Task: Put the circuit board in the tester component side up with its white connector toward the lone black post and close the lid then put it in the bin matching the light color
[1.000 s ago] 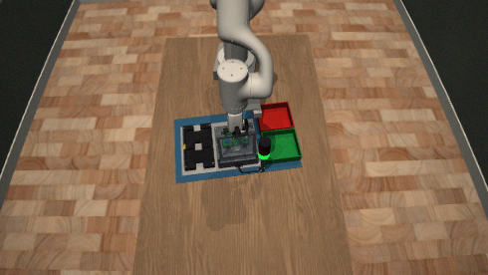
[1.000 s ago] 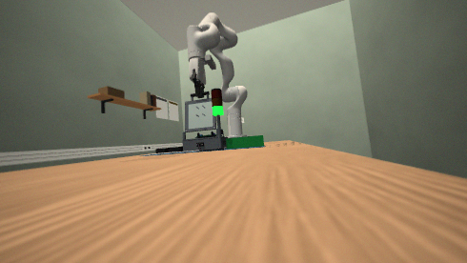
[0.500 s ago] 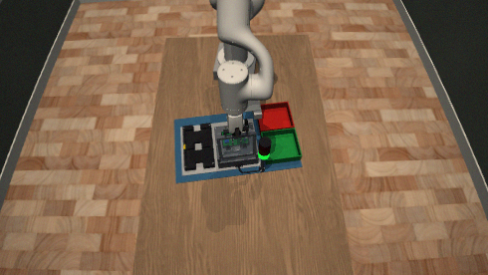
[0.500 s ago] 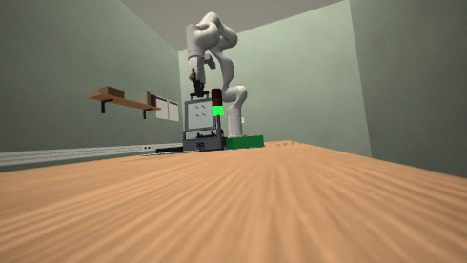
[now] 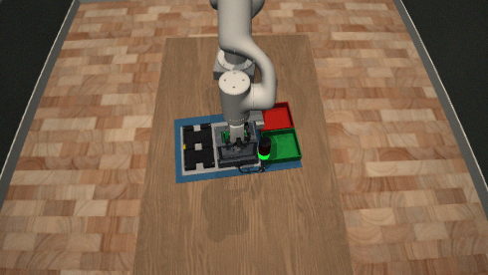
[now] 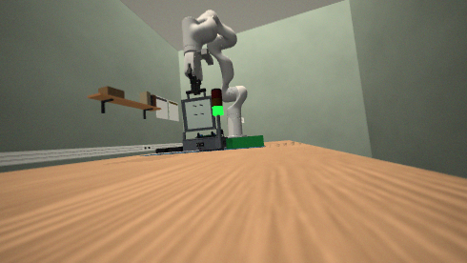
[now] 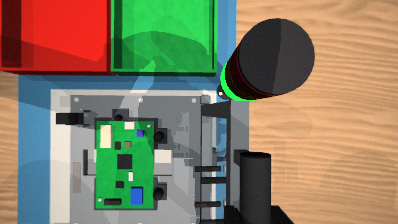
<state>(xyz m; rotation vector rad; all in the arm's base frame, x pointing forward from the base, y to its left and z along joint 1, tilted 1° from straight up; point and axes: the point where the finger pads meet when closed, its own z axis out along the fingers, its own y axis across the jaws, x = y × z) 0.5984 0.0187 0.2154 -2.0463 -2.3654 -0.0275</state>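
Right now the green circuit board is 12 cm behind my hand, 2 cm to the right of it and 21 cm below it. From my hand the other things lie so: dark nest 11 cm behind, 1 cm to the right, 21 cm below; tester lid 1 cm behind, 9 cm below; green bin 10 cm behind, 19 cm to the left, 27 cm below.
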